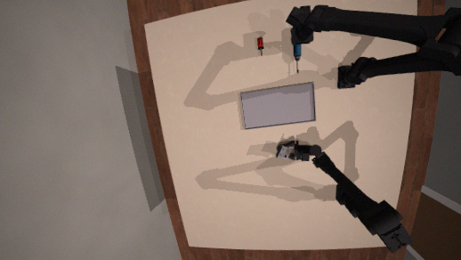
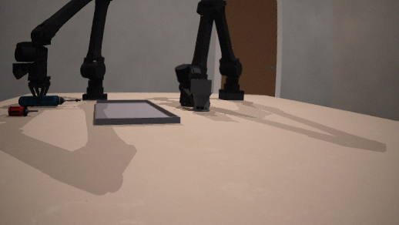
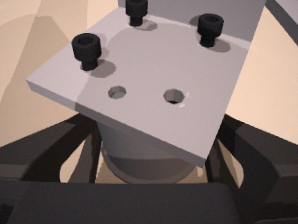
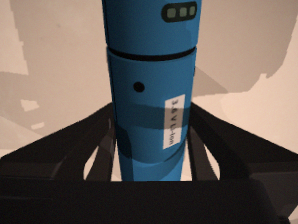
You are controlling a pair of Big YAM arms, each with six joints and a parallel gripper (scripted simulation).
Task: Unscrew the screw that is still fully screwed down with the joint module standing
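Right now the grey joint module is 10 mm above my left hand. Also, from my left hand: grey bracket (50 mm above); then screwdriver bit (470 mm to the right, 110 mm behind); then shallow grey tray (260 mm to the right, 20 mm below, 10 mm ahead).
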